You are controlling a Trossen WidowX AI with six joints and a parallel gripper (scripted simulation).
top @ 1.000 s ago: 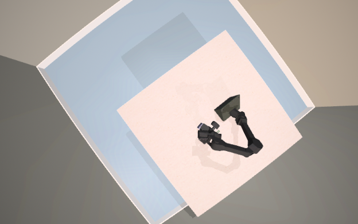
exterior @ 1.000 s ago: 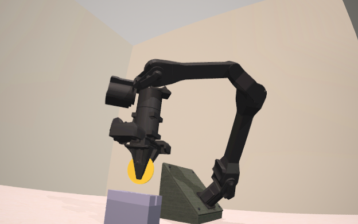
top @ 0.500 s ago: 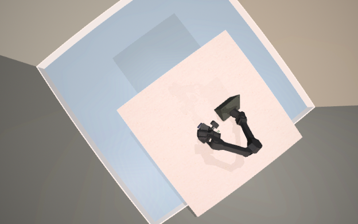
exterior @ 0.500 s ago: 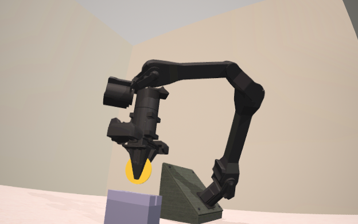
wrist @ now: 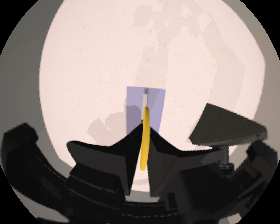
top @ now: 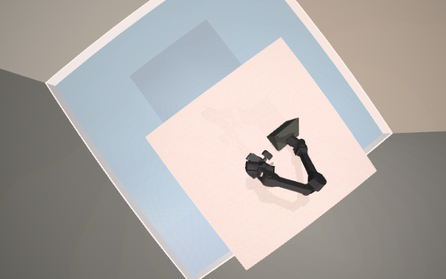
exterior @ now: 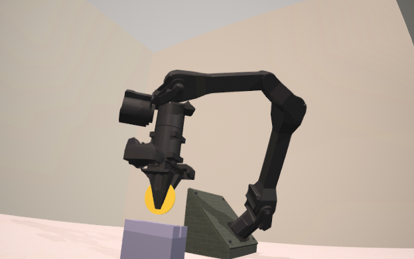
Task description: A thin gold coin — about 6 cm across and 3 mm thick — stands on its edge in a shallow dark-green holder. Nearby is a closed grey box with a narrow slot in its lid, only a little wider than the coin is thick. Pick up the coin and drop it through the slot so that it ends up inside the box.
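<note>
Now: the gold coin 2 cm above my gripper tip.
</note>
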